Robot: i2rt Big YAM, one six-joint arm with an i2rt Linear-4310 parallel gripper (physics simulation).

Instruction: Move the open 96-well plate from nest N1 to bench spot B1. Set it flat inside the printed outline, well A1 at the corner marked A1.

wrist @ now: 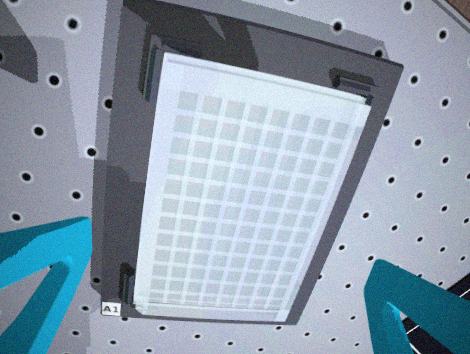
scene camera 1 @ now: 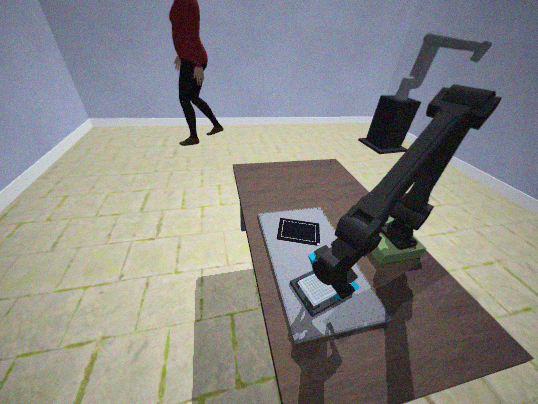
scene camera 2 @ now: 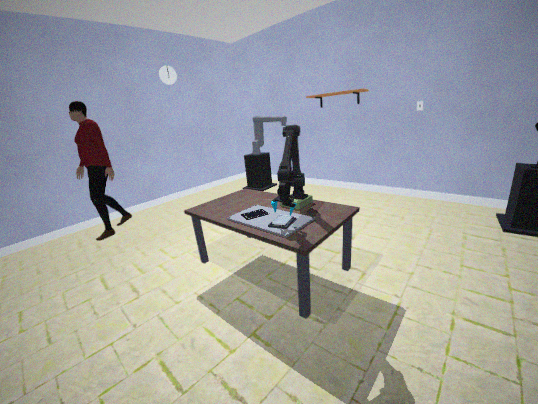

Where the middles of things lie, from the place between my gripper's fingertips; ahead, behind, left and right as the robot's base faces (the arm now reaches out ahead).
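Scene:
Looking at the well plate [wrist: 245, 167], I find it 1 cm behind my hand and 1 cm to the right of it, and it is also 4 cm below my hand.

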